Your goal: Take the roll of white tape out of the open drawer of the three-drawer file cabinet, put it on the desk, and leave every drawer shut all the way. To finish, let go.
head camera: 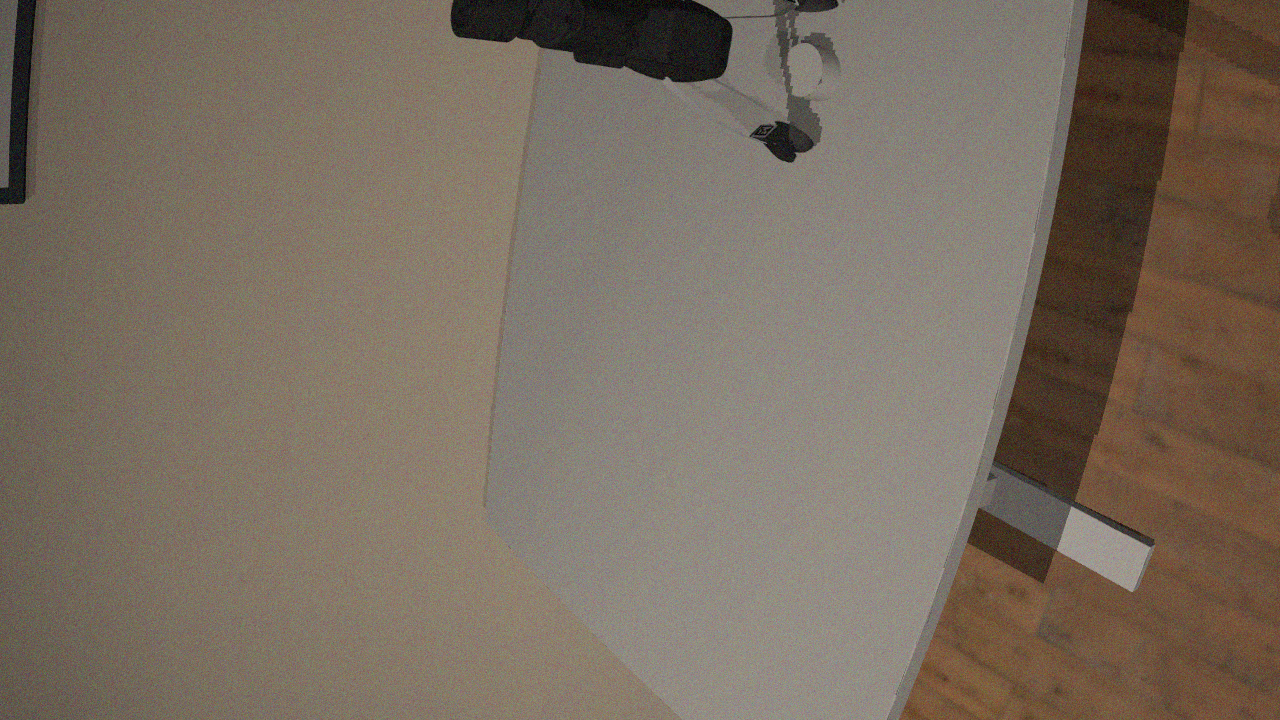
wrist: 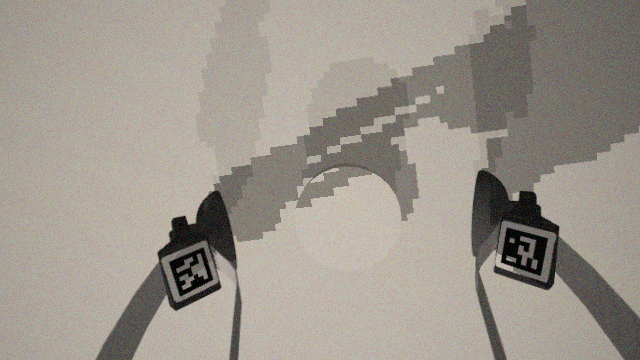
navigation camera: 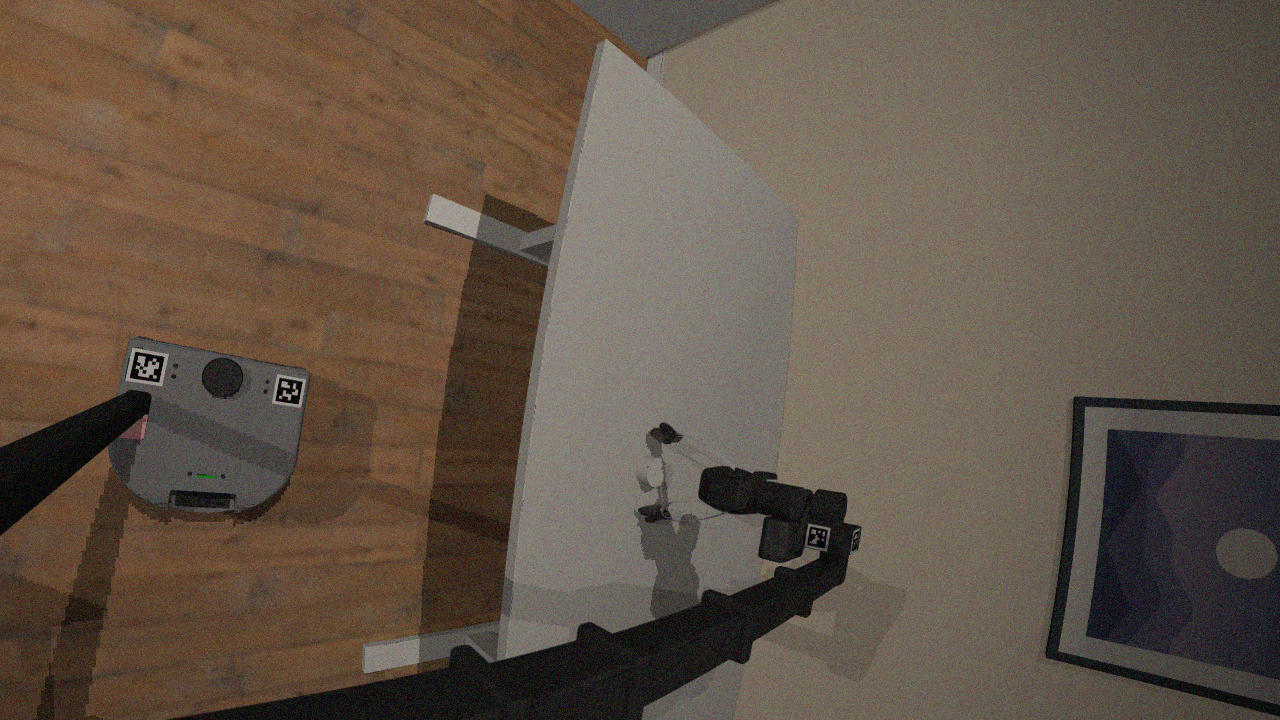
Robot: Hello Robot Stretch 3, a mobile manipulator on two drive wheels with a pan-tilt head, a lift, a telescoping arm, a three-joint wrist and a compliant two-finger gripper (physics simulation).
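The roll of white tape (head camera: 806, 67) (navigation camera: 651, 472) (wrist: 348, 230) sits on the pale desk (head camera: 760, 358) (navigation camera: 662, 268) (wrist: 100, 100), its round top facing the wrist camera. My gripper (head camera: 801, 70) (navigation camera: 659, 472) (wrist: 347, 209) is open, with one fingertip on either side of the roll. In the wrist view both fingertips stand apart from it, with a gap on each side. Shadows of the gripper and arm fall across the roll and the desk. The three-drawer file cabinet and its drawers do not show in these views.
My dark arm (navigation camera: 671, 644) reaches over the desk from the near end. My base (navigation camera: 214, 429) stands on the wooden floor at the desk's open side. Desk feet (head camera: 1105, 546) (navigation camera: 456, 217) stick out below its edge. A wall (head camera: 268, 358) (navigation camera: 939, 223) with a framed picture (navigation camera: 1065, 537) runs behind.
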